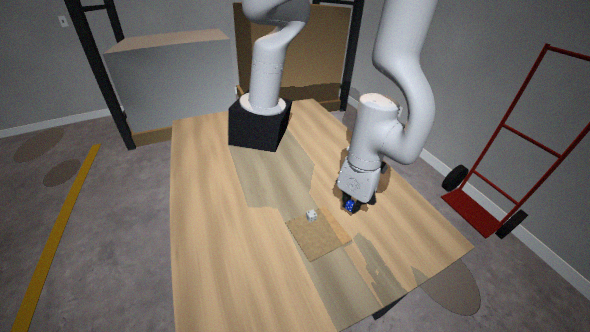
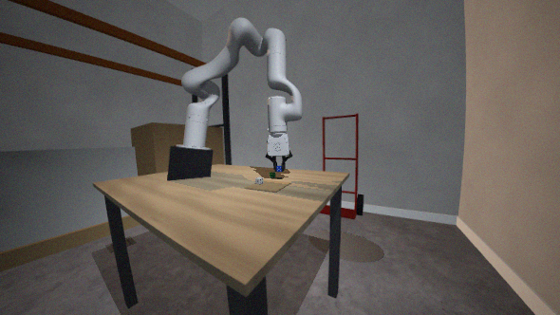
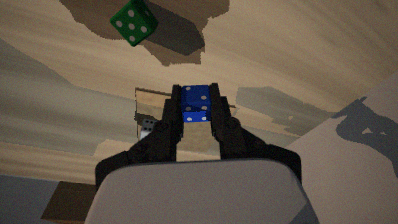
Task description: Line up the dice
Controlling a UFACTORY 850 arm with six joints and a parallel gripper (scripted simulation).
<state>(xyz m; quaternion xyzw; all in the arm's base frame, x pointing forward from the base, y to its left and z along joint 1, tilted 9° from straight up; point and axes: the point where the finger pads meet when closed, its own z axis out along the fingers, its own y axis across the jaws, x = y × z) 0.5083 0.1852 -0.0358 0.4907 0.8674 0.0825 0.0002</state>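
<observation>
Right now my hand is 30 mm short of the tan mat, 110 mm to the left of it and 60 mm above it. From my hand the other things lie so: white die: 20 mm behind, 110 mm to the right, 50 mm below; green die: 70 mm behind, 30 mm to the left, 50 mm below; blue die: 10 mm below.
</observation>
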